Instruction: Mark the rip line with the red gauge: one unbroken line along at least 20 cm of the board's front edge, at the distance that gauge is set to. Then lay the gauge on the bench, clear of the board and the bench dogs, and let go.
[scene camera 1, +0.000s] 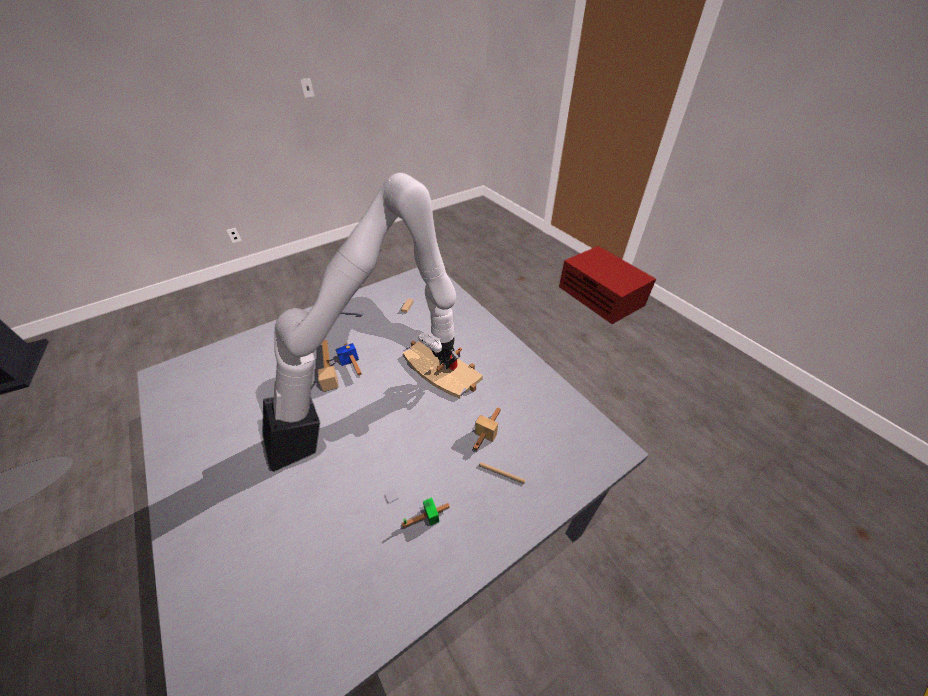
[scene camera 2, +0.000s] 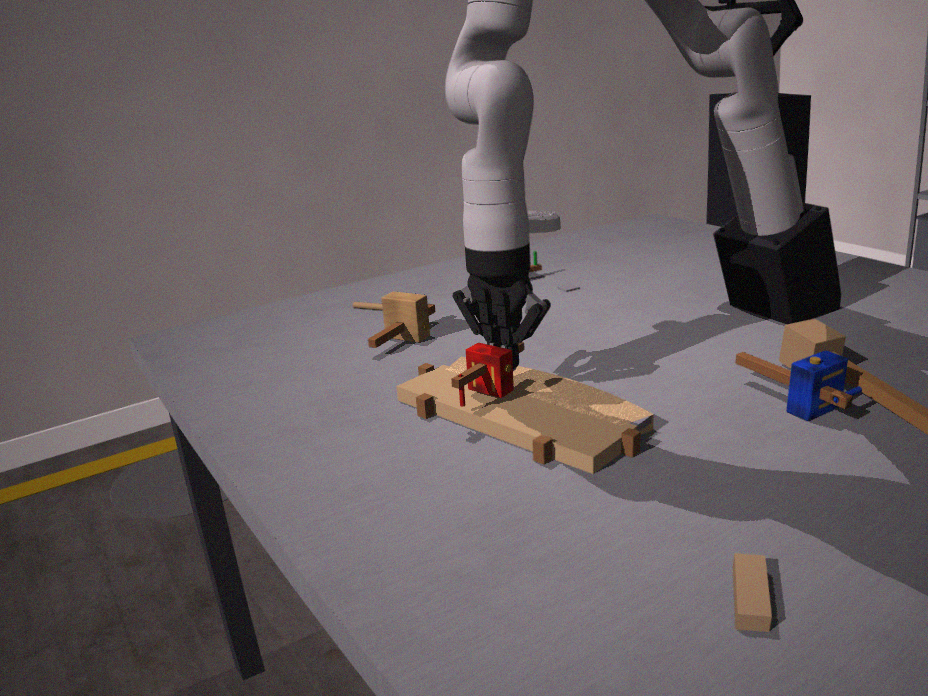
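Seen in the pictures: gripper, fingertip midpoint: (scene camera 1: 444, 367) (scene camera 2: 503, 370); arm's base, origin of the base link: (scene camera 1: 291, 410) (scene camera 2: 770, 220).
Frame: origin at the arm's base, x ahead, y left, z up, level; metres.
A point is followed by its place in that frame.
The pale wooden board (scene camera 1: 458, 381) @(z -0.135, x 0.527, y -0.005 m) (scene camera 2: 573, 421) @(z -0.134, x 0.480, y 0.183 m) lies flat among several brown bench dogs (scene camera 2: 542, 449) @(z -0.136, x 0.540, y 0.216 m) (scene camera 2: 425, 406) @(z -0.138, x 0.605, y 0.050 m) (scene camera 2: 630, 442) @(z -0.137, x 0.452, y 0.252 m). The red gauge (scene camera 1: 452, 363) @(z -0.091, x 0.528, y 0.046 m) (scene camera 2: 489, 370) @(z -0.094, x 0.535, y 0.086 m) has a red block, a brown beam and a thin red pin hanging from the beam's near end in scene camera 2. Its block is upright over the board, toward the left end in that view. My gripper (scene camera 1: 446, 355) @(z -0.112, x 0.502, y 0.058 m) (scene camera 2: 505, 343) points down, shut on the red gauge; its fingertips are partly hidden behind the block. Whether the gauge touches the board, I cannot tell. I cannot make out a marked line.
A blue gauge (scene camera 1: 347, 354) @(z -0.106, x 0.199, y 0.266 m) (scene camera 2: 813, 385) @(z -0.108, x 0.229, y 0.302 m) lies beside a wooden mallet (scene camera 1: 326, 378) @(z -0.096, x 0.107, y 0.172 m) (scene camera 2: 809, 344) @(z -0.105, x 0.140, y 0.215 m). A tan-block gauge (scene camera 1: 486, 427) @(z -0.089, x 0.516, y -0.242 m) (scene camera 2: 405, 316) @(z -0.114, x 0.531, y -0.209 m), a thin stick (scene camera 1: 501, 473) @(z -0.145, x 0.502, y -0.369 m), a green gauge (scene camera 1: 431, 510) @(z -0.101, x 0.273, y -0.401 m) and a small wood block (scene camera 1: 407, 305) @(z -0.139, x 0.502, y 0.483 m) (scene camera 2: 751, 591) @(z -0.139, x 0.512, y 0.499 m) are on the bench (scene camera 1: 247, 584) @(z -0.154, x -0.202, y -0.360 m) (scene camera 2: 419, 569) @(z -0.154, x 0.721, y 0.318 m).
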